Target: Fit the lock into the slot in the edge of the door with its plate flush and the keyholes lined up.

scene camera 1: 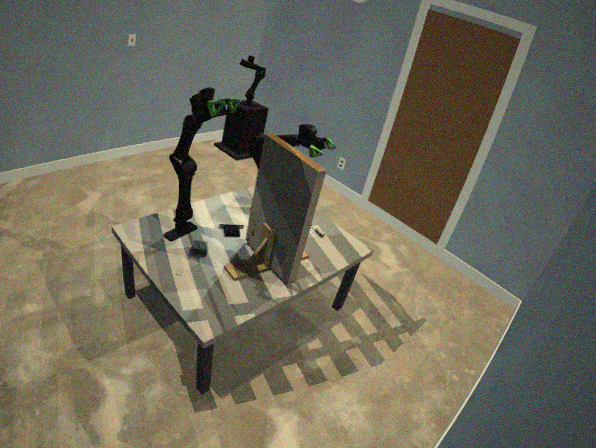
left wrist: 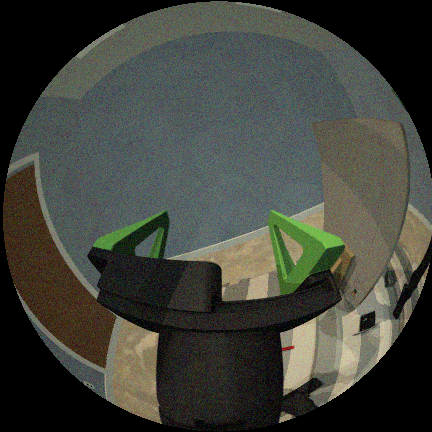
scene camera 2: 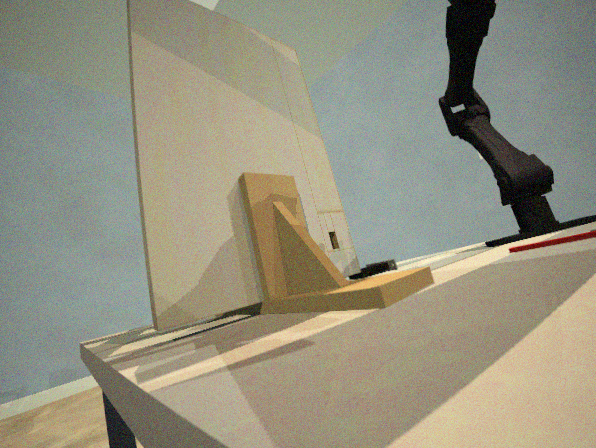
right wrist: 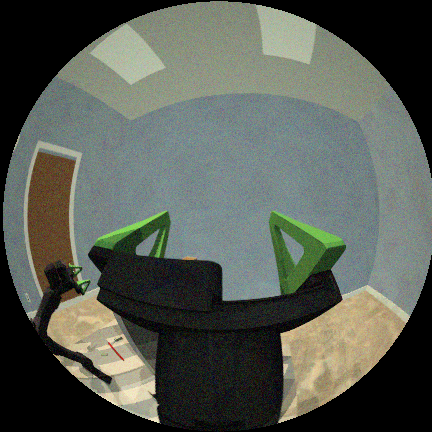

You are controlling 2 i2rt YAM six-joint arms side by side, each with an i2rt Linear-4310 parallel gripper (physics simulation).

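Frame: origin at the left arm's base, x ahead, y left, z up, level; millimetres.
Seen in the pictures: left gripper, between the fingertips: [scene camera 1: 329,150] [left wrist: 218,215] [right wrist: 85,273]; right gripper, between the fingertips: [scene camera 1: 232,101] [right wrist: 219,216]; left arm's base, origin of its link: [scene camera 2: 541,233]; right arm's base, origin of its link: [scene camera 1: 180,232].
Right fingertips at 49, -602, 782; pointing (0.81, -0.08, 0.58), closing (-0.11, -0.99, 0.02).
Note:
Offsets run from my right fingertips to a thing's middle, as dx, dy, dz. "pt": to the spot under its first point.
The door [scene camera 1: 285,200] [scene camera 2: 215,150] [left wrist: 367,190] stands upright on the table. A small dark opening {pt +132, +212, -688} [scene camera 2: 334,240] [left wrist: 354,291] shows low in its face near one edge. A small dark and light piece {+350, +577, -771} [scene camera 1: 318,231] [right wrist: 118,339], possibly the lock, lies on the table to the right of the door in scene camera 1; its details are too small to tell. My left gripper [scene camera 1: 322,147] [left wrist: 218,215] [right wrist: 85,273] is open and empty, high up beyond the door. My right gripper [scene camera 1: 225,106] [right wrist: 219,216] is open and empty, high up left of the door in scene camera 1.
Wooden brackets [scene camera 1: 260,255] [scene camera 2: 320,265] [left wrist: 342,262] brace the door. A dark block {-31, +226, -771} [scene camera 1: 232,230] [left wrist: 367,321] and another dark piece {-55, -25, -764} [scene camera 1: 199,250] [left wrist: 390,277] lie left of the door in scene camera 1. A red strip {+226, +553, -779} [scene camera 2: 555,241] [left wrist: 288,348] [right wrist: 116,351] lies on the table.

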